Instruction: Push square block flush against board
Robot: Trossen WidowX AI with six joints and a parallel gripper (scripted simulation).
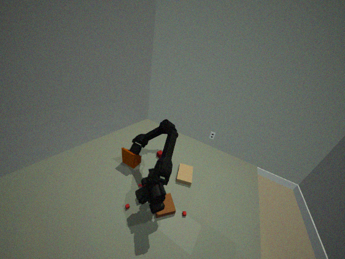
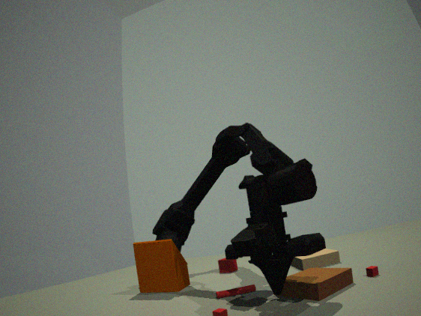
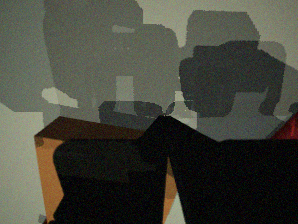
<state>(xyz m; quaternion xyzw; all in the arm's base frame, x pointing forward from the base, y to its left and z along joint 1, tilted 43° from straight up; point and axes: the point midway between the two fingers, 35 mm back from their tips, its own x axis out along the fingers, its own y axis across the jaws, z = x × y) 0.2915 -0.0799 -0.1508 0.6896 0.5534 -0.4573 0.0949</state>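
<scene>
Right now the red rod is 9 cm behind my gripper tip and 6 cm to the left of it. From my gripper tip the other things lie so: tan board 29 cm to the left, 7 cm ahead, 1 cm above; then brown square block 7 cm ahead, 3 cm to the left, 1 cm above.
</scene>
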